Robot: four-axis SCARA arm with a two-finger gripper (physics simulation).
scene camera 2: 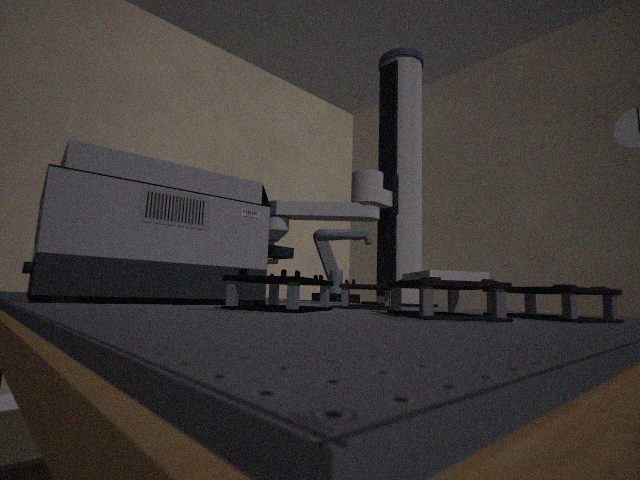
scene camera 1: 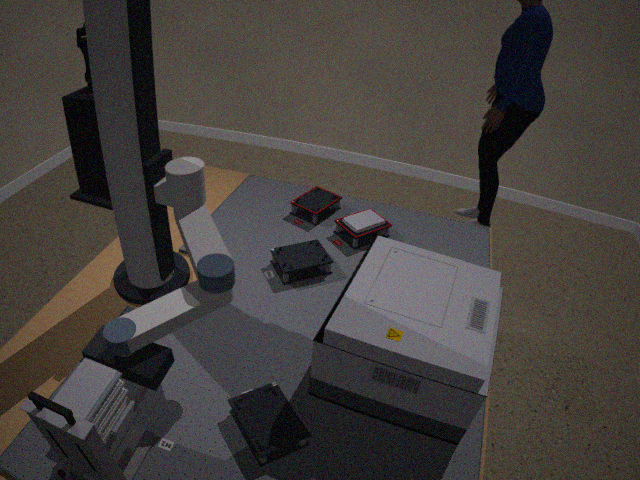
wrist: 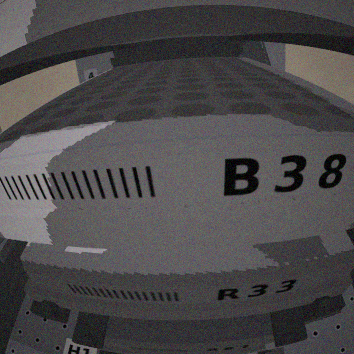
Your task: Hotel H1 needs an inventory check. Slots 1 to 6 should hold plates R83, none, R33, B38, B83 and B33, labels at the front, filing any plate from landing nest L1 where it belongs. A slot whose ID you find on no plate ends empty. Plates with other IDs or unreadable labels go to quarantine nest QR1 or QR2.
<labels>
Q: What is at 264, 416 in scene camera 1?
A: A dark nest N6.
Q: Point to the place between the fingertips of my gripper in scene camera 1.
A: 91, 424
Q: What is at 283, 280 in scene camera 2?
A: A landing nest L1.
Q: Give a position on a plate B83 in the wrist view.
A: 36, 36
</labels>
